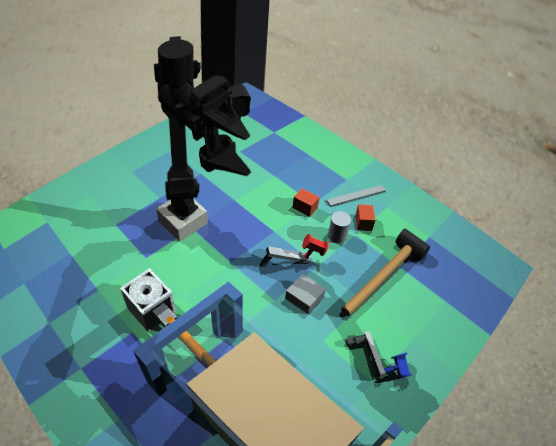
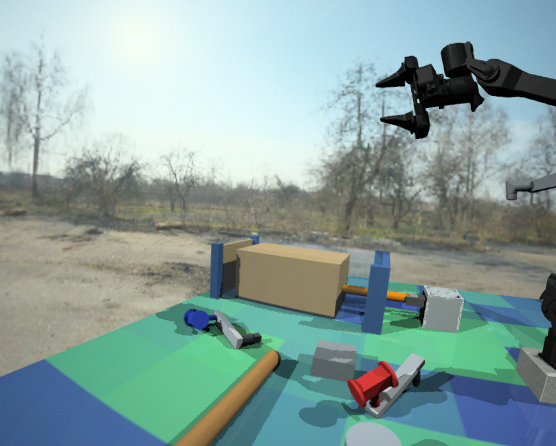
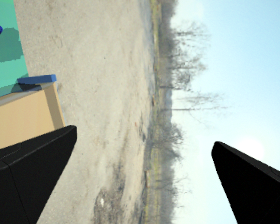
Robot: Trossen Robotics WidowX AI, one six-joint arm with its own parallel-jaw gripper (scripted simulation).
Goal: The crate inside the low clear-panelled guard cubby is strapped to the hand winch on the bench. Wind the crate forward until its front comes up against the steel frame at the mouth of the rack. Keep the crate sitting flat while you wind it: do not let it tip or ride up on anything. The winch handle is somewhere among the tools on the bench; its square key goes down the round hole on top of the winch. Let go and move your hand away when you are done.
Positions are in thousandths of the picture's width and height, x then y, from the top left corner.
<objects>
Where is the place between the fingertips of my gripper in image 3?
527, 627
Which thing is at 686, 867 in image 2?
A red-knobbed crank.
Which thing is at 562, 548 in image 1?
A red-knobbed crank.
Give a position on a mallet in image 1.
740, 548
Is my gripper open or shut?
Open.
</objects>
